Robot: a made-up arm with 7 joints.
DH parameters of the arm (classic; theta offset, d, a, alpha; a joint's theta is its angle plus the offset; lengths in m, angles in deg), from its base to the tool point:
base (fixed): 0 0.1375 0 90
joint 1: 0 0.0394 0.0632 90
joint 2: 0 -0.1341 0.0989 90
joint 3: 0 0.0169 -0.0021 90
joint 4: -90 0.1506 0.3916 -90
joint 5: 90 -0.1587 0.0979 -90
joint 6: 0 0.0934 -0.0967 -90
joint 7: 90 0.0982 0.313 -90
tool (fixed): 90 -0.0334 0 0
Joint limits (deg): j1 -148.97..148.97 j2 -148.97..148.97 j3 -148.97..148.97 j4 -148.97..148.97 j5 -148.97..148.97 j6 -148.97..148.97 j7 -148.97..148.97
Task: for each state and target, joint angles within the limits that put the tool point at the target. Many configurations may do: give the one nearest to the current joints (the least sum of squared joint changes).
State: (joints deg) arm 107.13 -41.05 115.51 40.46 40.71 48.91 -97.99
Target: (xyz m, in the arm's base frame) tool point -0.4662 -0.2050 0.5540
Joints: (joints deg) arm 111.83 -27.53 108.56 31.79 51.19 64.73 -94.43
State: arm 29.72 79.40 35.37 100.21 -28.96 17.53 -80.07
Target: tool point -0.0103 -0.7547 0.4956
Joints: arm 44.59 68.75 -11.38 110.42 -41.06 24.53 -59.63
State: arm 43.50 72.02 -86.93 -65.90 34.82 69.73 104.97
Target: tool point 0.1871 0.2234 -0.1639
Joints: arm 53.66 80.77 -92.53 -80.76 42.81 50.27 101.37
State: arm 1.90 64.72 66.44 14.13 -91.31 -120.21 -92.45
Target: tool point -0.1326 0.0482 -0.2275
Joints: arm 27.45 100.30 95.15 43.44 -96.00 -108.20 -114.33
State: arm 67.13 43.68 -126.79 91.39 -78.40 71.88 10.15
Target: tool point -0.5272 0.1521 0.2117
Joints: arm 52.70 40.78 -104.95 91.69 -71.57 73.35 5.69
